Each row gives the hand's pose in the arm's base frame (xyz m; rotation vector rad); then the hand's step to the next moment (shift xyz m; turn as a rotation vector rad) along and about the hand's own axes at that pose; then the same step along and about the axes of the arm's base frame.
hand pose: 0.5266 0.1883 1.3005 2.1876 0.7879 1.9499
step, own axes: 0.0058 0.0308 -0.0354 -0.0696 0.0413 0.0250
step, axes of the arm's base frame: -0.0241 -0.0330 0.0239 0.0334 -0.0599 -0.0497
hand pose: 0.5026 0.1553 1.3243 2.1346 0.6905 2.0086
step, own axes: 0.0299 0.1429 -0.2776 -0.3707 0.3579 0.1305
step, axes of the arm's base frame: -0.2355 -0.1734 0.1132 0.2082 -0.4418 -0.2098
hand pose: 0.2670 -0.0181 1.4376 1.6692 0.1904 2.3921
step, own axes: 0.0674 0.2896 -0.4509 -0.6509 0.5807 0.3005
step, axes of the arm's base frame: -0.4752 -0.2551 -0.0289 0.4374 -0.7309 -0.3545
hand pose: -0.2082 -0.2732 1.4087 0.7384 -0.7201 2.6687
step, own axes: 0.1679 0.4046 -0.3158 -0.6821 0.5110 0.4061
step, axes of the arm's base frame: -0.4225 -0.1486 -0.3017 0.5327 -0.7328 -0.2656
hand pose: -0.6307 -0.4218 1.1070 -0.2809 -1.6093 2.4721
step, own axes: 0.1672 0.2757 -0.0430 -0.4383 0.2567 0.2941
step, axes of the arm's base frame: -0.1633 -0.0302 -0.2797 0.3372 -0.4715 -0.0919
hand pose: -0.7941 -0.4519 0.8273 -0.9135 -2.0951 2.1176
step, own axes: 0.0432 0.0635 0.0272 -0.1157 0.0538 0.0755
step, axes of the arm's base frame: -0.0232 -0.0129 -0.0770 0.0846 -0.1212 -0.0112
